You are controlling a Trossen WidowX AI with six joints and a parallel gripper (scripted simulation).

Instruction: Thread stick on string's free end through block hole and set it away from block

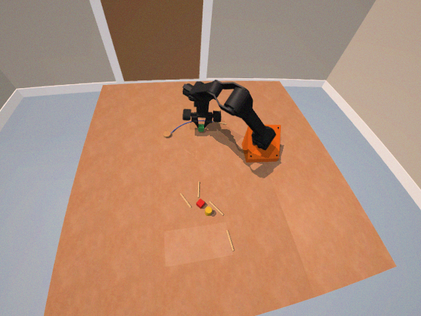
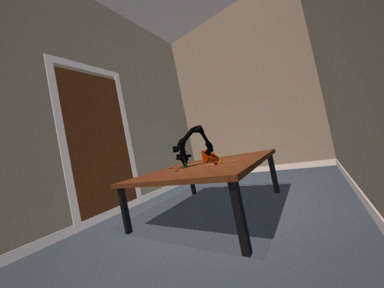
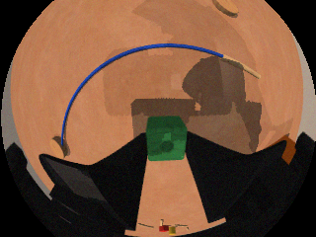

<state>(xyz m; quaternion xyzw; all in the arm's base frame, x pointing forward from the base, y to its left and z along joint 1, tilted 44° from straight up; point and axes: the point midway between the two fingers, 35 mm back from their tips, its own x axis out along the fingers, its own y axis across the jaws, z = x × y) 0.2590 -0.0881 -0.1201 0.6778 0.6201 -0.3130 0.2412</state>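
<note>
My gripper tip is now 100 mm past the thin wooden stick, 60 mm to the left of it and 30 mm above it. The rest, counted from my gripper tip: round wooden button 180 mm ahead, 20 mm to the left, 20 mm below; green block right at my gripper tip; red cube 410 mm to the left, 40 mm ahead, 20 mm below.
</note>
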